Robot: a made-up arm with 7 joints. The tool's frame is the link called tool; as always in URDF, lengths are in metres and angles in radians. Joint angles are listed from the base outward.
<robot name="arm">
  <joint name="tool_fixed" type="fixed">
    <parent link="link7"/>
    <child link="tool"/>
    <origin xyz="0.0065 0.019 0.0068" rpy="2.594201 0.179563 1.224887"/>
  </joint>
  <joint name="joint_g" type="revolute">
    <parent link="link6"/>
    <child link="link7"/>
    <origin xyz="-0.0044 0.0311 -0.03" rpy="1.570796 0 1.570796"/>
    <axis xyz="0 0 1"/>
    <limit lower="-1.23" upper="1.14"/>
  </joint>
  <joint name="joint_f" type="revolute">
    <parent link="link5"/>
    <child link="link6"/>
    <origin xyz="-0.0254 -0.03 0.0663" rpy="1.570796 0 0"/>
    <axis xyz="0 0 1"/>
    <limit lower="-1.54" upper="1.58"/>
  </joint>
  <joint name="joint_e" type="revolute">
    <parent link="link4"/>
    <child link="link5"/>
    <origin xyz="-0.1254 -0.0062 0.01" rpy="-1.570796 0 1.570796"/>
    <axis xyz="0 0 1"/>
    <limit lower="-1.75" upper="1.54"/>
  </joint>
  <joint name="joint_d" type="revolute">
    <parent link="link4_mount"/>
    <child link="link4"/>
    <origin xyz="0.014 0.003 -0.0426" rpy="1.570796 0 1.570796"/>
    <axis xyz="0 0 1"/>
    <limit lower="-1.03" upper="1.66"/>
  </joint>
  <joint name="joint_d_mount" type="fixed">
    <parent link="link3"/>
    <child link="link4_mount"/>
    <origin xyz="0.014 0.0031 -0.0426"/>
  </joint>
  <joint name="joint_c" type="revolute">
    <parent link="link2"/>
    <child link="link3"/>
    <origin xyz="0.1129 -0.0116 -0.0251" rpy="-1.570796 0 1.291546"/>
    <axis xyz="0 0 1"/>
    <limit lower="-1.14" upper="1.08"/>
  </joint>
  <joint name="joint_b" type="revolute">
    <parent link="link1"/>
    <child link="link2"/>
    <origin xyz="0.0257 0.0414 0.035" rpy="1.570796 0 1.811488"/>
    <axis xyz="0 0 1"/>
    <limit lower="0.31" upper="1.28"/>
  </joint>
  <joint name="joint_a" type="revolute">
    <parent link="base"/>
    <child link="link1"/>
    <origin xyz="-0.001 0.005 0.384" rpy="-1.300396 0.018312 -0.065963"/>
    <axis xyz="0 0 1"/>
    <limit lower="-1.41" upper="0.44"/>
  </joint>
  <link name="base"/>
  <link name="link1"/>
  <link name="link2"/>
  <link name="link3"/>
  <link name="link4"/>
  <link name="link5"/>
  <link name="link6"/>
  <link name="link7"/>
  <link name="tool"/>
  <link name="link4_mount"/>
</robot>
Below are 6 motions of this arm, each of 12 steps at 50 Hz.
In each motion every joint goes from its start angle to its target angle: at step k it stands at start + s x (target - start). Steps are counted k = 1, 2, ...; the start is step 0. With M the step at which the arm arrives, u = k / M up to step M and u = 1 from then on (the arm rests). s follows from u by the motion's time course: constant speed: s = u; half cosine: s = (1 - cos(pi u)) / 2; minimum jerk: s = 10 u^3 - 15 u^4 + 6 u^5.
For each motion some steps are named. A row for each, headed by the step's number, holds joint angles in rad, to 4 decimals.
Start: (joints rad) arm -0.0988 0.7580 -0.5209 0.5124 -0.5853 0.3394 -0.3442
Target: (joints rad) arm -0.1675 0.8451 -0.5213 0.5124 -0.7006 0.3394 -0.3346
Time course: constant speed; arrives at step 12
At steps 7, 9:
7: -0.1389 0.8088 -0.5211 0.5124 -0.6526 0.3394 -0.3386
9: -0.1503 0.8233 -0.5212 0.5124 -0.6718 0.3394 -0.3370

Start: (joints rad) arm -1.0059 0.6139 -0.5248 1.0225 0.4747 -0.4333 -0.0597
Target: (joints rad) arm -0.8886 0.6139 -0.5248 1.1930 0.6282 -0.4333 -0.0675
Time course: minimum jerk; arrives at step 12
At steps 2, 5, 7, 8, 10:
2: -1.0017 0.6139 -0.5248 1.0286 0.4801 -0.4333 -0.0600
5: -0.9652 0.6139 -0.5248 1.0816 0.5279 -0.4333 -0.0624
7: -0.9293 0.6139 -0.5248 1.1339 0.5750 -0.4333 -0.0648
8: -0.9132 0.6139 -0.5248 1.1572 0.5960 -0.4333 -0.0659
10: -0.8928 0.6139 -0.5248 1.1869 0.6228 -0.4333 -0.0672

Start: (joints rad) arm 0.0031 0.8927 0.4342 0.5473 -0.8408 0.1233 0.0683
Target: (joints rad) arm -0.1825 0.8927 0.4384 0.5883 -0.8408 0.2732 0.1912
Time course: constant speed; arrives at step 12
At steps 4, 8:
4: -0.0588 0.8927 0.4356 0.5610 -0.8408 0.1733 0.1093
8: -0.1206 0.8927 0.4370 0.5746 -0.8408 0.2232 0.1502

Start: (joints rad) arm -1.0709 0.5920 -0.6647 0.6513 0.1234 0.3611 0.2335
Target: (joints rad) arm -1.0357 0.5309 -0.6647 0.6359 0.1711 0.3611 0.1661
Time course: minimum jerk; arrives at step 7
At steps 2, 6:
2: -1.0658 0.5832 -0.6647 0.6491 0.1303 0.3611 0.2237
6: -1.0365 0.5323 -0.6647 0.6363 0.1700 0.3611 0.1677

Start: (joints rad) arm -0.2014 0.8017 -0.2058 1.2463 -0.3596 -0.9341 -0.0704
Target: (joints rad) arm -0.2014 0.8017 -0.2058 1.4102 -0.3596 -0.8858 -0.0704
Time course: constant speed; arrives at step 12
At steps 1, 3, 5, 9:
1: -0.2014 0.8017 -0.2058 1.2600 -0.3596 -0.9301 -0.0704
3: -0.2014 0.8017 -0.2058 1.2873 -0.3596 -0.9220 -0.0704
5: -0.2014 0.8017 -0.2058 1.3146 -0.3596 -0.9140 -0.0704
9: -0.2014 0.8017 -0.2058 1.3692 -0.3596 -0.8979 -0.0704

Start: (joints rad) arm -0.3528 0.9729 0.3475 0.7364 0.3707 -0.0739 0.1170
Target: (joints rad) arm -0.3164 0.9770 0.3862 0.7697 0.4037 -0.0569 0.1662
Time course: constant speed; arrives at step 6
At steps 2, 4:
2: -0.3407 0.9743 0.3604 0.7475 0.3817 -0.0682 0.1334
4: -0.3285 0.9756 0.3733 0.7586 0.3927 -0.0626 0.1498

